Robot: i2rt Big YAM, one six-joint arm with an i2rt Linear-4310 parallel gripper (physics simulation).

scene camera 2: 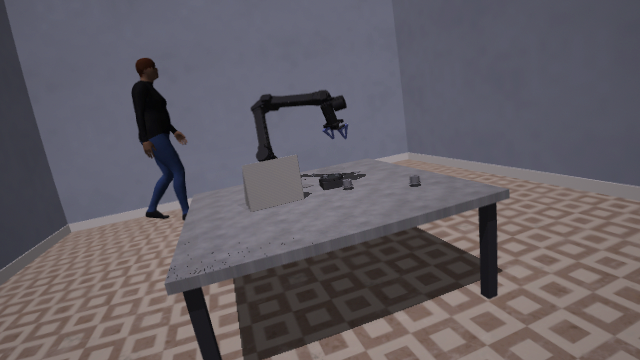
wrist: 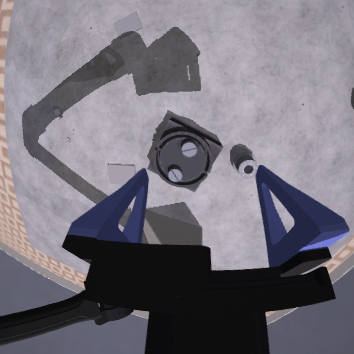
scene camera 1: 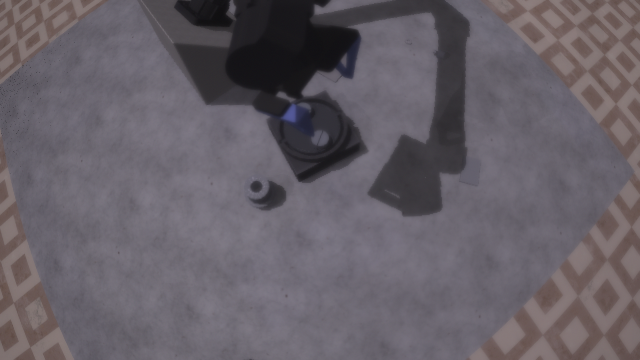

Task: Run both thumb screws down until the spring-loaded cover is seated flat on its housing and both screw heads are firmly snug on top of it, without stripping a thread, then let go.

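Frame: origin at the arm's base, x down, y right, z back, level; metres.
Where they show: gripper, fingertip midpoint: (scene camera 2: pixel 339 138) (wrist: pixel 201 171) (scene camera 1: pixel 330 104); arm's base, link origin: (scene camera 2: pixel 270 178) (scene camera 1: pixel 202 16).
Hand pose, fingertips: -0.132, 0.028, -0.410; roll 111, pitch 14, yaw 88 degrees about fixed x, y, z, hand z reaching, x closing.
Each offset is from my fingertips to the centre of the thing, as dx, dy, dz. "*": to the spot under its first point.
The dark square housing {+0.222, -0.021, +0.072} (scene camera 1: pixel 300 169) (scene camera 2: pixel 330 182) stands on the table. The round dark cover {+0.207, -0.021, +0.072} (scene camera 1: pixel 327 120) (wrist: pixel 181 161) sits inside its ring; its height and tilt cannot be told. One slotted grey screw head {* +0.184, -0.012, +0.040} (scene camera 1: pixel 320 138) (wrist: pixel 189 149) is on the cover's side toward the housing's raised black bar. The other screw head (scene camera 1: pixel 304 109) (wrist: pixel 175 175) is on the opposite side, partly behind a blue finger in scene camera 1. My gripper (scene camera 1: pixel 331 106) (scene camera 2: pixel 338 138) (wrist: pixel 201 171) is open and empty, high above the housing, pointing down.
A grey ribbed cylinder {+0.225, +0.121, +0.059} (scene camera 1: pixel 258 190) (scene camera 2: pixel 348 184) (wrist: pixel 247 169) stands beside the housing; another cylinder {+0.225, +0.373, -0.165} (scene camera 2: pixel 415 180) stands farther off. A large pale block (scene camera 2: pixel 274 182) (wrist: pixel 175 232) is near the arm's base. Flat pale plates {+0.248, -0.193, -0.189} (scene camera 1: pixel 470 171) (wrist: pixel 128 23) lie on the table. A person (scene camera 2: pixel 157 120) is behind it.
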